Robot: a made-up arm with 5 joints. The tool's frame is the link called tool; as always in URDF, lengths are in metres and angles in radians. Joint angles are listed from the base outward. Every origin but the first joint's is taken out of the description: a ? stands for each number. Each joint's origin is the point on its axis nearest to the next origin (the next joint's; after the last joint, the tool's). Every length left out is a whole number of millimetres.
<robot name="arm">
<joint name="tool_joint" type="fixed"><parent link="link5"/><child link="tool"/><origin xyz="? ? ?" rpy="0 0 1.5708"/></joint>
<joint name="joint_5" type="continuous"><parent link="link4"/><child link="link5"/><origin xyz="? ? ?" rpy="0 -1.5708 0"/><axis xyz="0 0 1"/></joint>
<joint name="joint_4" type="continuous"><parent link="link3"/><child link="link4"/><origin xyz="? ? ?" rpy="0 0 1.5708"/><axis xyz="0 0 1"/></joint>
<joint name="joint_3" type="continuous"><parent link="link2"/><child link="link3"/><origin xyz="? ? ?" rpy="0 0 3.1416"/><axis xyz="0 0 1"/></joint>
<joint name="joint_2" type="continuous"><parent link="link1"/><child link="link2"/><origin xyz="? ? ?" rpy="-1.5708 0 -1.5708"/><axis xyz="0 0 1"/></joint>
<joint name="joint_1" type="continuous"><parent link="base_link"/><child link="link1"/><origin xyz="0 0 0.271" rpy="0 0 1.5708"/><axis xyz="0 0 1"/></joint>
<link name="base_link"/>
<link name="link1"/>
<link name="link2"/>
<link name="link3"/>
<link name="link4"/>
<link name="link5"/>
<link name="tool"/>
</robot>
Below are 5 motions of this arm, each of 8 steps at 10 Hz.
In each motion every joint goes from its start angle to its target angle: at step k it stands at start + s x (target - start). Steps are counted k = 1, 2, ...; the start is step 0. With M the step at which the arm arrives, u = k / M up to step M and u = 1 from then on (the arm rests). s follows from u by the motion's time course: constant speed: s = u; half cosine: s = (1 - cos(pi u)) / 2; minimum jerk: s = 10 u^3 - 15 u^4 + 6 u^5.
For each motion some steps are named. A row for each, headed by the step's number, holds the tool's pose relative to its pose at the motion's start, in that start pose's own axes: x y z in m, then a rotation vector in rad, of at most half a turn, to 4 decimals.
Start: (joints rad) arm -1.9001 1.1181 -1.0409 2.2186 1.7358
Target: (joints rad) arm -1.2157 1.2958 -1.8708 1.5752 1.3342
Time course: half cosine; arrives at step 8
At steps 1, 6, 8:
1: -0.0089 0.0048 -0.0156 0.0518 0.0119 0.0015
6: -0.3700 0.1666 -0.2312 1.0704 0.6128 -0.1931
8: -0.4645 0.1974 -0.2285 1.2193 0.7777 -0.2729

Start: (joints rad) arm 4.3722 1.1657 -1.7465 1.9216 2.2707
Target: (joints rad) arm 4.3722 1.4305 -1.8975 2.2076 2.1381
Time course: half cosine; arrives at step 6
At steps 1, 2, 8:
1: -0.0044 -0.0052 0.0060 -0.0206 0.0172 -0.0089
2: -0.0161 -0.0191 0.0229 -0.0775 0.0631 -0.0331
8: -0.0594 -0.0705 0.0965 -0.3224 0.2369 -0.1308

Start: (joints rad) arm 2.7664 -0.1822 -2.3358 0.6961 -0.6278
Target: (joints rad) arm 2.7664 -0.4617 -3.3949 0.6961 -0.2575
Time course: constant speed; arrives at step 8
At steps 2, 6, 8:
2: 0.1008 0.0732 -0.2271 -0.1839 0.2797 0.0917
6: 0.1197 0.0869 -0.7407 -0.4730 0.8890 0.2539
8: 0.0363 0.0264 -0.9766 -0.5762 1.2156 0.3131

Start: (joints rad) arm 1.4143 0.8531 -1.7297 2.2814 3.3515
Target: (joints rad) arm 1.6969 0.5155 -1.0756 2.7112 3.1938
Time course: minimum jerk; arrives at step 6
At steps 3, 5, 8:
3: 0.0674 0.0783 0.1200 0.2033 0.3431 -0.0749
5: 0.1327 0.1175 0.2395 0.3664 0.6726 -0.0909
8: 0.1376 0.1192 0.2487 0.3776 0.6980 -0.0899

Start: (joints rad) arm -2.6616 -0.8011 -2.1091 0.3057 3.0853
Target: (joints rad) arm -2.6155 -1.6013 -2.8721 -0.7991 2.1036
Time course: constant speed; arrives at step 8
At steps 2, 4, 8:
2: -0.2378 -0.0206 -0.3035 0.1167 -0.6582 -0.2247
4: -0.3318 -0.0394 -0.6758 0.4026 -1.2826 -0.3907
8: -0.0842 -0.0521 -1.3420 1.4415 -2.2784 -0.2672

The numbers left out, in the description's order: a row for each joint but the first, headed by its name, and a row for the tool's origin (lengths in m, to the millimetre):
tool: 0 0 0
joint_5: -0.115 0.09 0
joint_4: -0.121 -0.535 0
joint_3: 0.08 -0.426 0
joint_2: 0 0 0

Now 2 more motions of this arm.
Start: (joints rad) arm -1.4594 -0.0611 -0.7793 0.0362 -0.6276
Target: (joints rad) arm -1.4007 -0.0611 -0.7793 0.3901 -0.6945
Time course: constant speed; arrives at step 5
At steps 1, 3, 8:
1: -0.0021 -0.0114 0.0060 0.0485 -0.0522 -0.0218
3: -0.0076 -0.0347 0.0161 0.1462 -0.1557 -0.0670
8: -0.0145 -0.0587 0.0232 0.2447 -0.2581 -0.1140

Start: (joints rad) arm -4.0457 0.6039 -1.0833 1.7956 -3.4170
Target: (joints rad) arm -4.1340 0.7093 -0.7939 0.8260 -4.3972
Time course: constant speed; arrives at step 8
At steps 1, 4, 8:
1: -0.0215 -0.0125 0.0151 0.0138 -0.0714 -0.1193
4: -0.0761 -0.0461 0.0609 0.1085 -0.2721 -0.4694
8: -0.1243 -0.0803 0.1221 0.3551 -0.4842 -0.9057

